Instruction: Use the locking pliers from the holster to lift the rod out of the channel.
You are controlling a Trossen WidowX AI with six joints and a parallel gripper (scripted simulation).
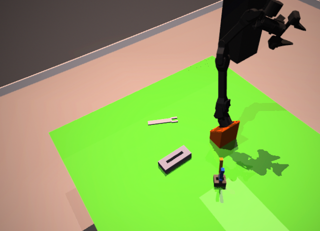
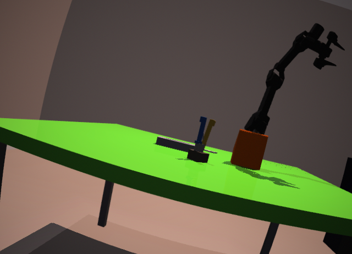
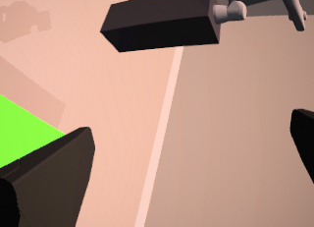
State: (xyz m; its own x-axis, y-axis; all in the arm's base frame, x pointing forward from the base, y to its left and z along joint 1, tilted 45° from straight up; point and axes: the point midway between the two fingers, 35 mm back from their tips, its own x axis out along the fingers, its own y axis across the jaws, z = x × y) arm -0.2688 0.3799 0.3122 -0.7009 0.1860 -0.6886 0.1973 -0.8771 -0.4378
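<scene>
Now: gripper tip 560 mm above the small dark holster, 540 mm short of it and 120 mm to the right of it. From my gripper tip the other things lie so: grey channel block 640 mm ahead, 560 mm below, 120 mm to the right; then light grey rod 650 mm ahead, 570 mm below, 120 mm to the right.
</scene>
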